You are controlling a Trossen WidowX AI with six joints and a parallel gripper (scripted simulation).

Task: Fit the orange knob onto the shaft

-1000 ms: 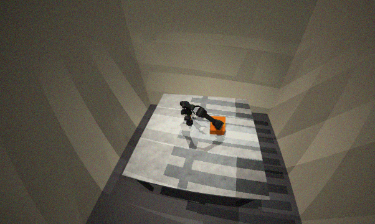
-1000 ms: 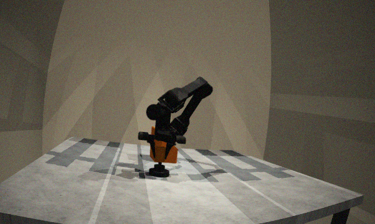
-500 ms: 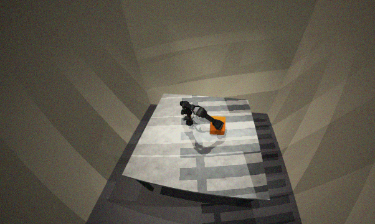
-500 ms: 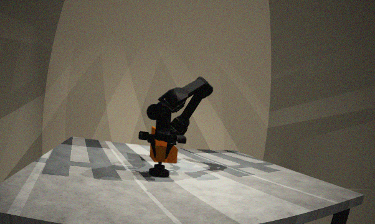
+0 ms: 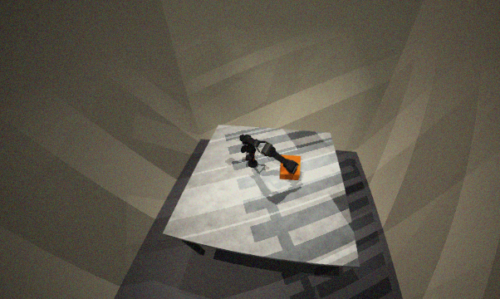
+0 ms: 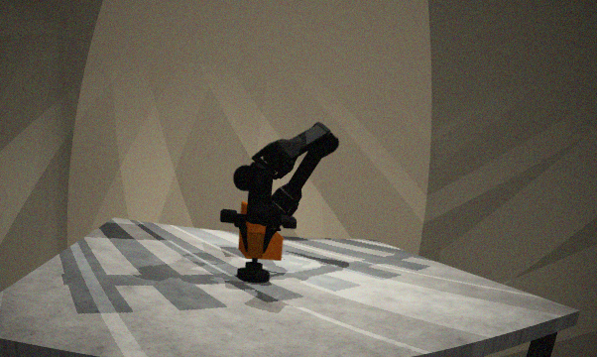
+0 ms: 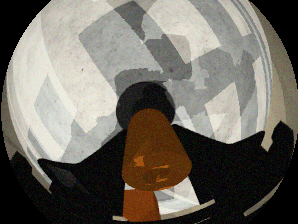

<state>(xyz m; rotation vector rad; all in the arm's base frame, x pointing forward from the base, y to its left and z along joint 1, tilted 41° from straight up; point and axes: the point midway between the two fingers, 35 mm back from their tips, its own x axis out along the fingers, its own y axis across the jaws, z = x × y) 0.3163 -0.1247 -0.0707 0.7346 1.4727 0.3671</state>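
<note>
Now: the orange knob 2 cm above my gripper tip. The rest, counted from my gripper tip: dark round pedestal (4 cm below).
</note>
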